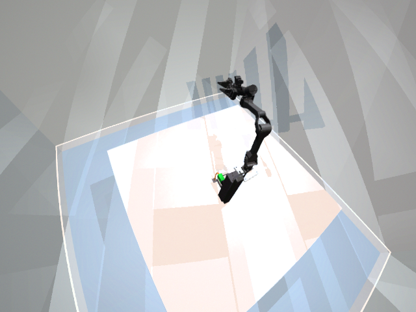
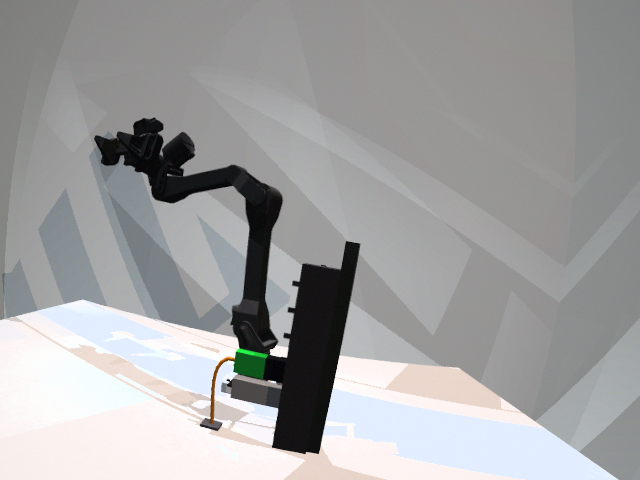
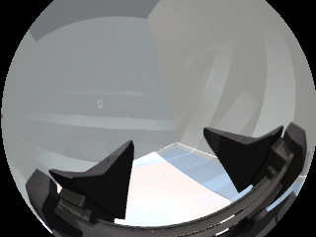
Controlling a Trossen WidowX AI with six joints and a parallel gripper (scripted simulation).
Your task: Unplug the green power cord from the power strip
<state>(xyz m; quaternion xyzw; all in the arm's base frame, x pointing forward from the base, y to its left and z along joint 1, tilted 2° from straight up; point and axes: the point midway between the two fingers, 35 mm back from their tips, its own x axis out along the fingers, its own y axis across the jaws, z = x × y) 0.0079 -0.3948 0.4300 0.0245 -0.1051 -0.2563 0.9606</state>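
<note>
My gripper tip is now 42 cm to the right of the green plug, 33 cm above it and 21 cm short of it. From my gripper tip the other things lie so: grey block: 47 cm below, 35 cm to the left, 21 cm ahead.
</note>
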